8 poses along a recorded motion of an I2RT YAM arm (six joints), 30 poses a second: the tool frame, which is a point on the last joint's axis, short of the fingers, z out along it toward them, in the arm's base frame.
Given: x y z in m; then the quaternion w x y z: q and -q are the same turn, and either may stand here.
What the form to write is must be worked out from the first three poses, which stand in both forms.
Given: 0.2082 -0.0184 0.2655 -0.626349 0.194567 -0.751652 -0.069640
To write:
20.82 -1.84 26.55
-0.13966 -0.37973 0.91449
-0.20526 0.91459 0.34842
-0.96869 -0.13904 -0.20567

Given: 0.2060 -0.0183 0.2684 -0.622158 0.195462 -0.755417 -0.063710
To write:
20.60 -1.83 26.84
-0.14943 -0.37459 0.91507
-0.21604 0.91547 0.33947
-0.96488 -0.14696 -0.21772

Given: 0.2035 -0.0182 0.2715 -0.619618 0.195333 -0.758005 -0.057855
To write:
20.35 -1.82 27.15
-0.15584 -0.36782 0.91674
-0.22443 0.91700 0.32977
-0.96195 -0.15435 -0.22545

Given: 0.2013 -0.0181 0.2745 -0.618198 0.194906 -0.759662 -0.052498
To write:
20.13 -1.81 27.45
-0.15969 -0.36103 0.91878
-0.23122 0.91851 0.32074
-0.95971 -0.16122 -0.23015

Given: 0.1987 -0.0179 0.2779 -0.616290 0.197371 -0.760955 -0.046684
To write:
19.87 -1.79 27.79
-0.16246 -0.35792 0.91951
-0.24284 0.91773 0.31432
-0.95637 -0.17223 -0.23601

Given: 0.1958 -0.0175 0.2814 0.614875 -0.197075 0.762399 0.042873
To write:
19.58 -1.75 28.14
-0.16618 -0.35322 0.92066
-0.24778 0.91865 0.30773
-0.95446 -0.17698 -0.24018

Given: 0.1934 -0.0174 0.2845 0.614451 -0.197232 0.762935 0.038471
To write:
19.34 -1.74 28.45
-0.16710 -0.34823 0.92240
-0.25367 0.91924 0.30108
-0.95275 -0.18368 -0.24194

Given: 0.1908 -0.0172 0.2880 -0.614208 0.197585 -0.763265 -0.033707
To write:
19.08 -1.72 28.80
-0.16742 -0.34303 0.92429
-0.26021 0.91965 0.29417
-0.95093 -0.19126 -0.24323

